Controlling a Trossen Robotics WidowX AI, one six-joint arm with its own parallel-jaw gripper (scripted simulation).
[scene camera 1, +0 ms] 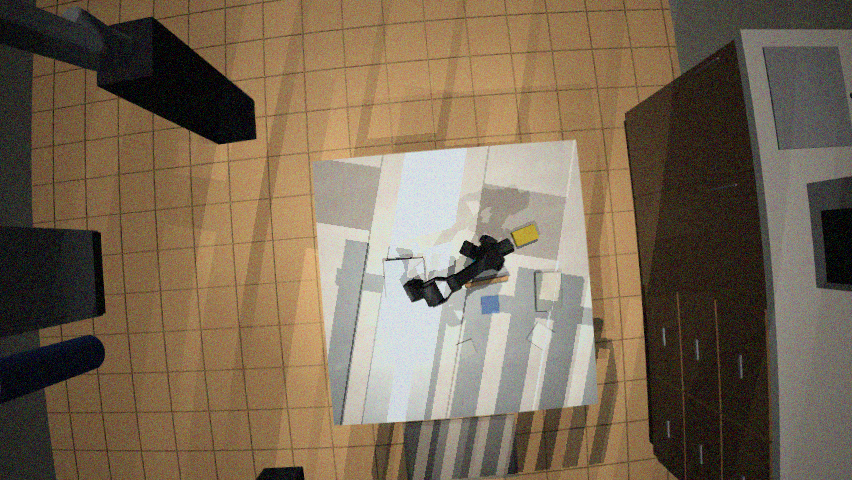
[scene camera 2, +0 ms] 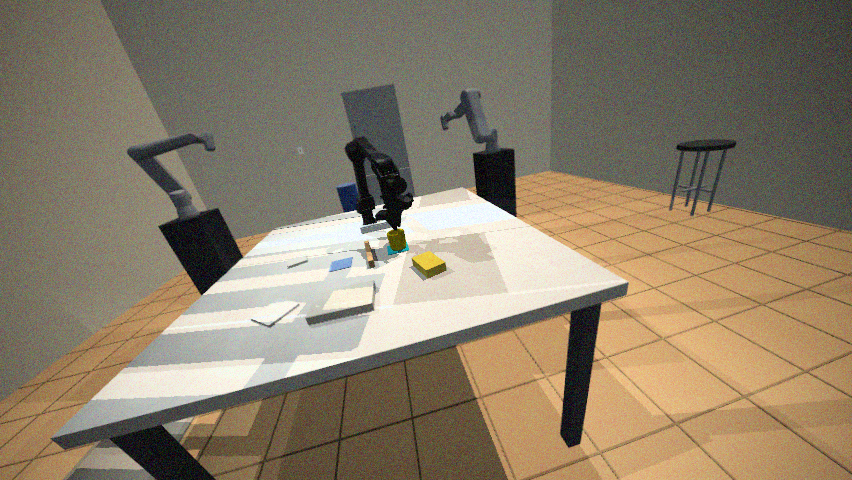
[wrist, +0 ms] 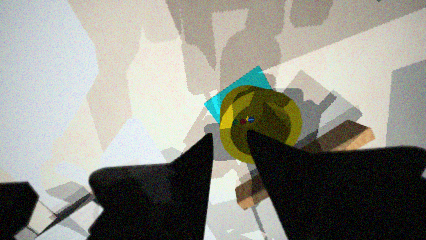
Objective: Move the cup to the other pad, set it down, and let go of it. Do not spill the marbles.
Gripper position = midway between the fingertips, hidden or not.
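Observation:
A yellow cup (wrist: 276, 115), a cyan pad (wrist: 256, 77) and a wooden block (wrist: 349, 135) are part of the robot's scene. A flat pale box is there too, visible at (scene camera 2: 337, 303) and (scene camera 1: 548, 293), while in the wrist view the box is out of frame. As for the gripper (scene camera 2: 397, 228), it can also be seen at (wrist: 229, 136).

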